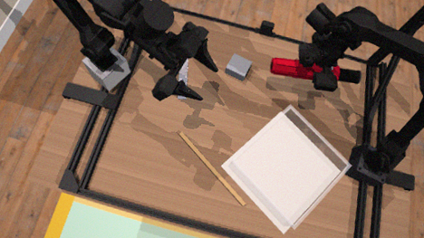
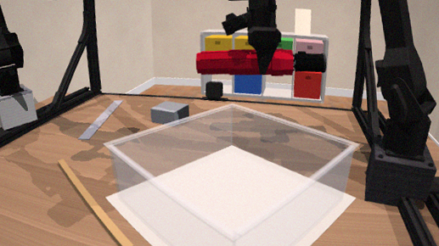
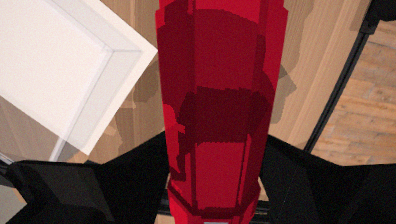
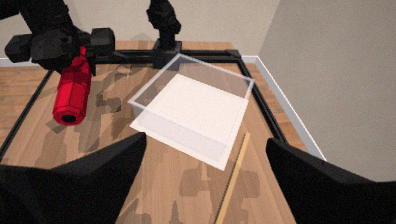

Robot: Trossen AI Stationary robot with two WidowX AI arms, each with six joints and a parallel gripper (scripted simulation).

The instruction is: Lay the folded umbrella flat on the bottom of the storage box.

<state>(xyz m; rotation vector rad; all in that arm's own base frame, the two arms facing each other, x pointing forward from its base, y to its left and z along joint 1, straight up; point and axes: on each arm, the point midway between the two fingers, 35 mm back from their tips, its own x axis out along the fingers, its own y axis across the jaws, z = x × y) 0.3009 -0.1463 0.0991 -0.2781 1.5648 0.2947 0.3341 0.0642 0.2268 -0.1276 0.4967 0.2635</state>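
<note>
Now: the storage box 280 mm ahead of my left hand, 20 mm to the left of it and 130 mm below it. Round my left hand: wooden stick: 360 mm ahead, 200 mm to the right, 170 mm below; then grey block: 10 mm behind, 230 mm to the right, 160 mm below; then folded umbrella: 10 mm below.
</note>
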